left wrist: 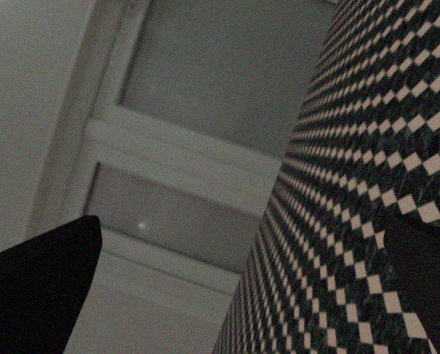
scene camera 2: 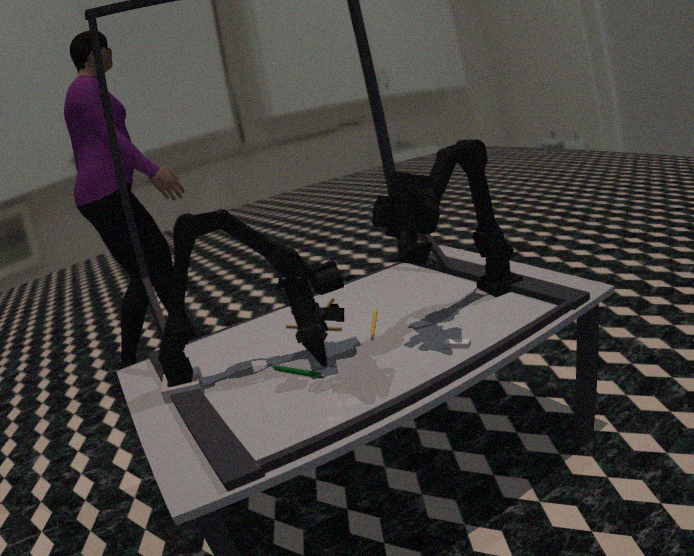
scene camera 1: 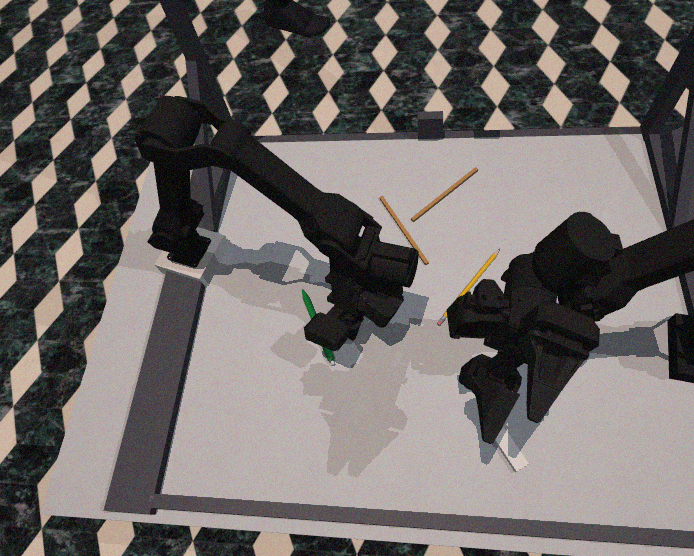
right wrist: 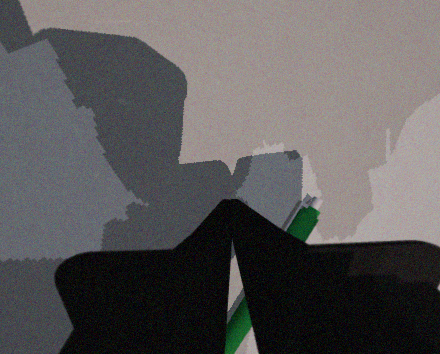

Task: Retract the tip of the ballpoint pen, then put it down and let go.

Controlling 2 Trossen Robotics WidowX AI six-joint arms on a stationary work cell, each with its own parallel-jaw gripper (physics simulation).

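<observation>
The green ballpoint pen lies on the white table under my right gripper. Its pale button end and clip show beyond the right finger in the right wrist view, while its pointed end is hidden there. Whether the writing tip is out is too small to tell. My right gripper points down over the pen with its fingertips together and nothing between them. My left gripper is wide open and empty, away from the pen at the right of scene camera 1.
A yellow pencil lies between the arms. Two brown sticks lie farther back. A small white block lies near the left gripper's tips. A dark rail runs along the near edge.
</observation>
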